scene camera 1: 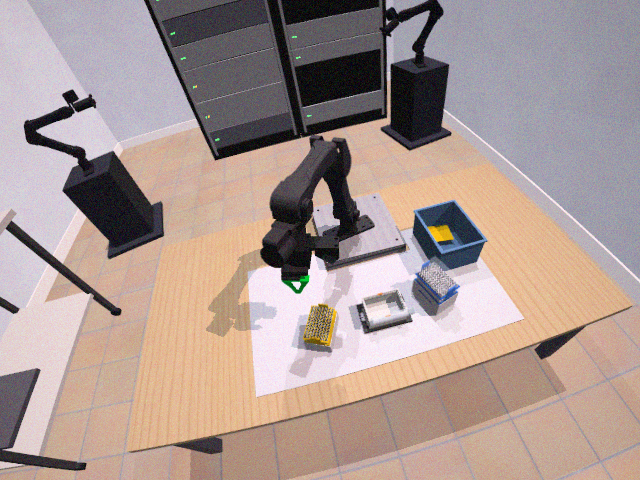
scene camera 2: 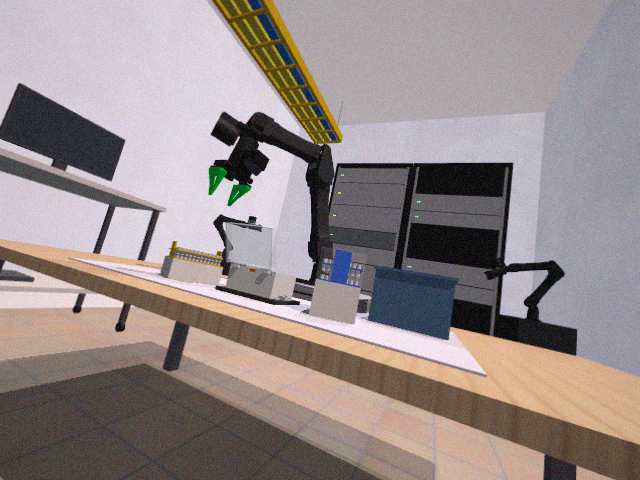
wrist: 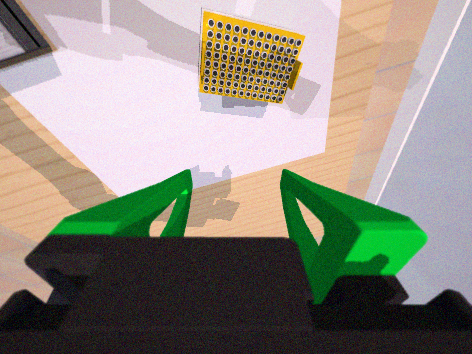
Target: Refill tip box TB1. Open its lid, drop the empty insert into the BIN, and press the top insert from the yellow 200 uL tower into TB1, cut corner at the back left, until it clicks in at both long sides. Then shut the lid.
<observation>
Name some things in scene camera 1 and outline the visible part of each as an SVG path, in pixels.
A 200 uL tower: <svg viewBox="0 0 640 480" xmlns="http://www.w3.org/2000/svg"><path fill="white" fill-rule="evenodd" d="M434 256L415 268L411 290L437 316L456 302L464 281Z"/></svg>
</observation>
